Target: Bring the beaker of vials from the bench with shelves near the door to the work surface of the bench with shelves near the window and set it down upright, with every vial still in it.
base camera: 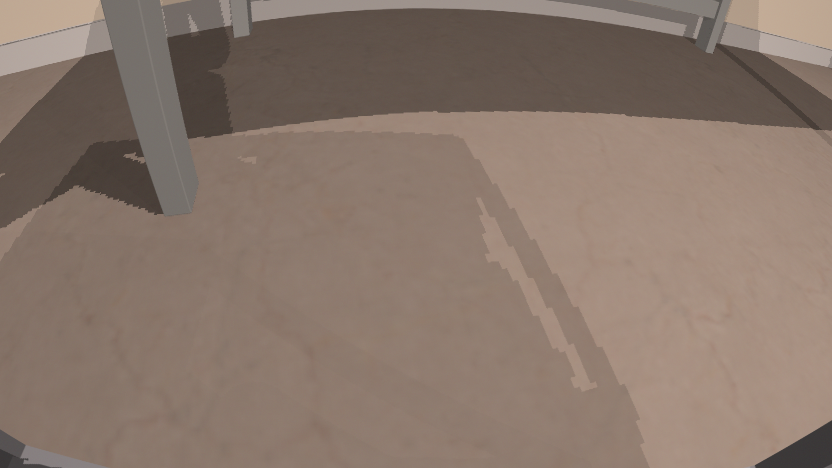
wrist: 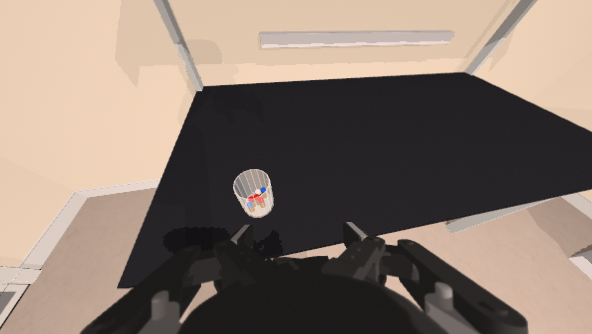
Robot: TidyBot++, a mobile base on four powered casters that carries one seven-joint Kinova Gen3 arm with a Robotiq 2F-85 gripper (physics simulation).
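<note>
In the wrist view, a clear beaker [wrist: 254, 192] stands upright on the black work surface [wrist: 375, 140] of a bench, towards its left end and near the front edge. Several vials with red, blue and white caps [wrist: 257, 198] are inside it. My gripper [wrist: 298, 233] is open and empty. It is short of the beaker in the view, which shows beyond and slightly left of the left finger. The beaker does not show in the base camera view.
Two grey uprights [wrist: 180, 45] [wrist: 502, 37] rise from the bench's back corners. A pale bar [wrist: 356, 39] is on the wall behind. In the base camera view, a grey bench leg [base camera: 154, 116] stands at left, with further legs [base camera: 240, 18] [base camera: 710, 32] near the wall.
</note>
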